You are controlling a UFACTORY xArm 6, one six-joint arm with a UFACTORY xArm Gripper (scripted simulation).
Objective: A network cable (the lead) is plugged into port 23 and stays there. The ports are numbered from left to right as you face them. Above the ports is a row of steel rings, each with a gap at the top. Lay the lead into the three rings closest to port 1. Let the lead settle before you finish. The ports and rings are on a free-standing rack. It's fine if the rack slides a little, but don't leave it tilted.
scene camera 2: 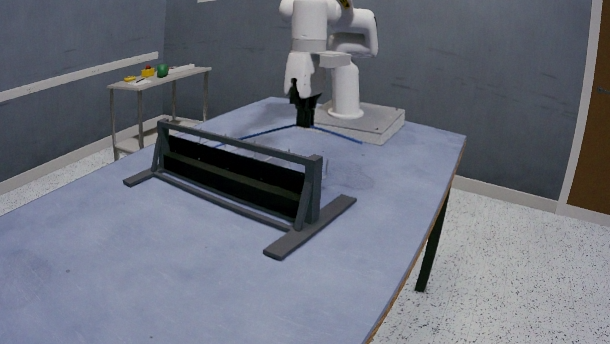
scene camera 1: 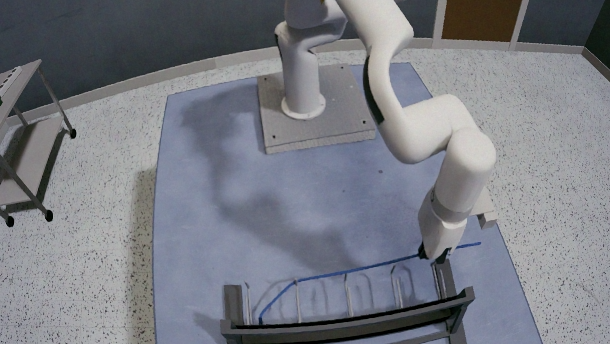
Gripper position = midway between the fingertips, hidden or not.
Note:
I see my gripper (scene camera 2: 304,126) and a rack (scene camera 2: 285,193).

